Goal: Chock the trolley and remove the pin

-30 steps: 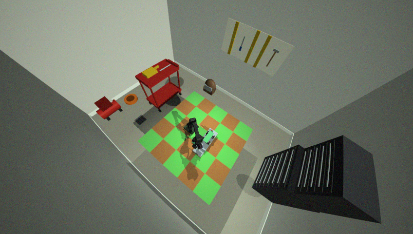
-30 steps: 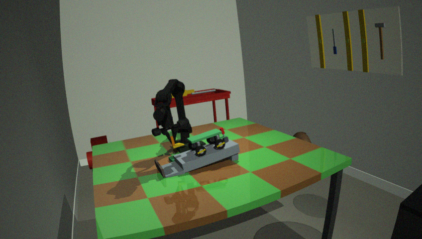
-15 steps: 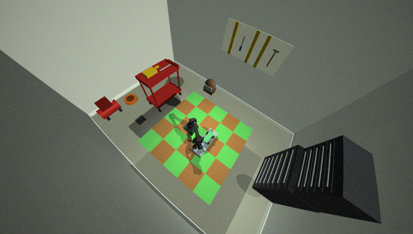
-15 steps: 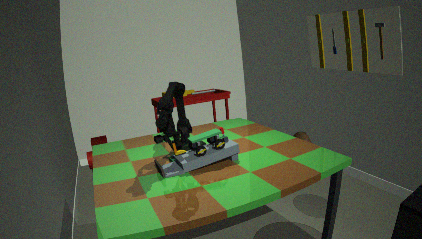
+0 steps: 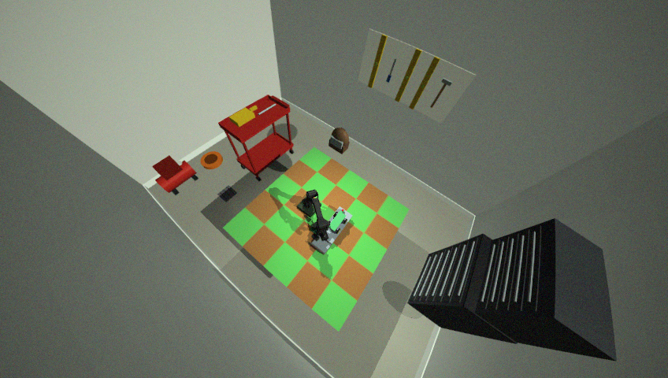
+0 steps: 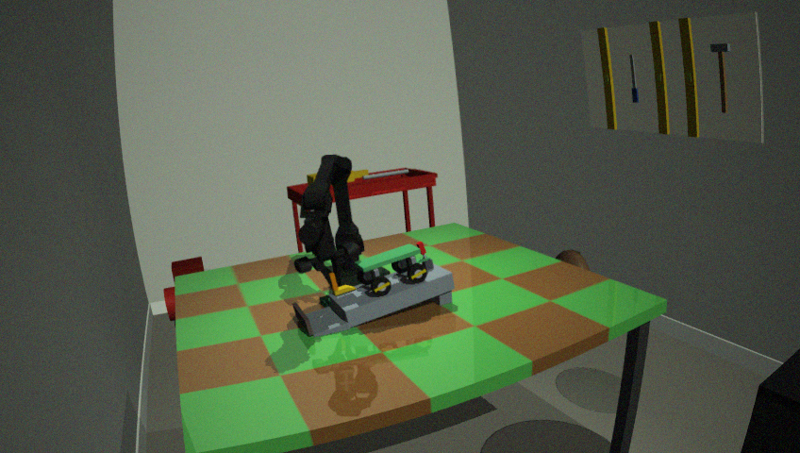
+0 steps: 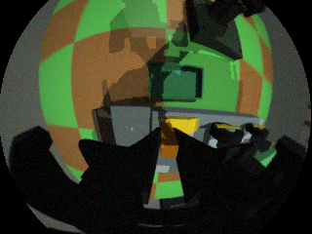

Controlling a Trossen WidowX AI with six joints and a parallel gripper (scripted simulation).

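Now: the red-headed stop pin 4 cm ahead of my gripper tip, 27 cm to the left of it and 5 cm above it. The rest, counted from my gripper tip: green tray (7 cm behind, 4 cm to the left, 9 cm below); then grey ramp (6 cm ahead, 15 cm to the left, 4 cm below); then yellow chock (2 cm to the left).
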